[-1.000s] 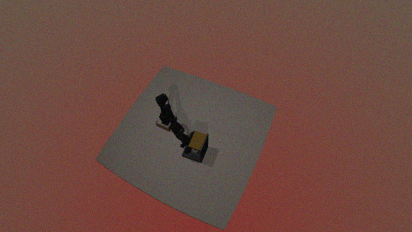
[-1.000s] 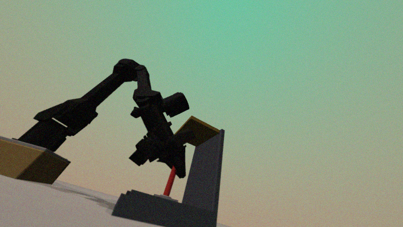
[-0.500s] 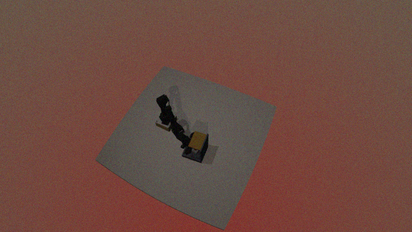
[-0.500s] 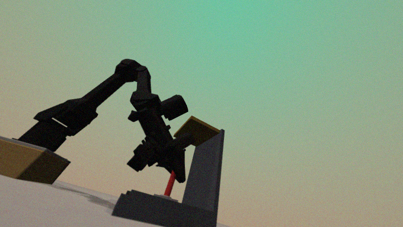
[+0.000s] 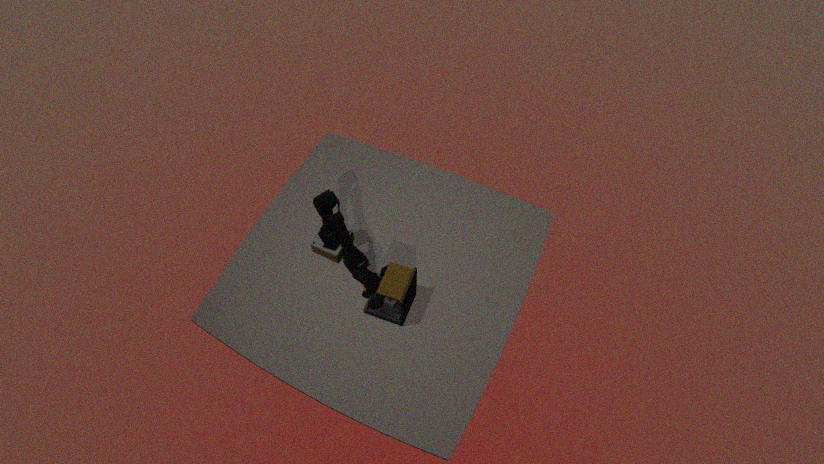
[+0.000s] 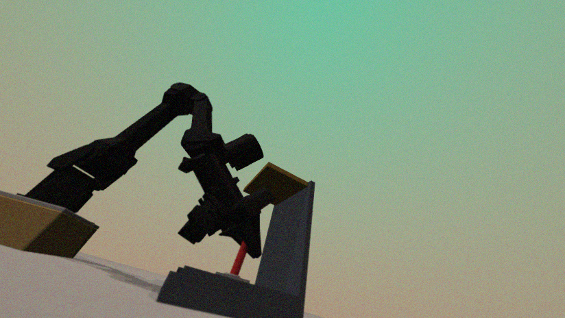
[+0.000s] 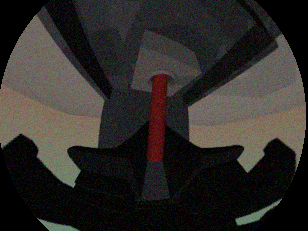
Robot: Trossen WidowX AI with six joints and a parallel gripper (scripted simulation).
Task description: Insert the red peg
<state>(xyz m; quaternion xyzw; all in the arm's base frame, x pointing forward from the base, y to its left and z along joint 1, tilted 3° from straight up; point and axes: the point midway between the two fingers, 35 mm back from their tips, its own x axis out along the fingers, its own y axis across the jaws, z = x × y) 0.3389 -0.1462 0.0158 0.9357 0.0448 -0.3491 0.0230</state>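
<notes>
Now: gripper tip 4 cm short of the back wall, 1 cm to the left of it and 4 cm below it. From my gripper tip the other things lie so: red peg 3 cm behind, 1 cm below; then yellow roof 1 cm behind, 1 cm to the right, 14 cm above.
</notes>
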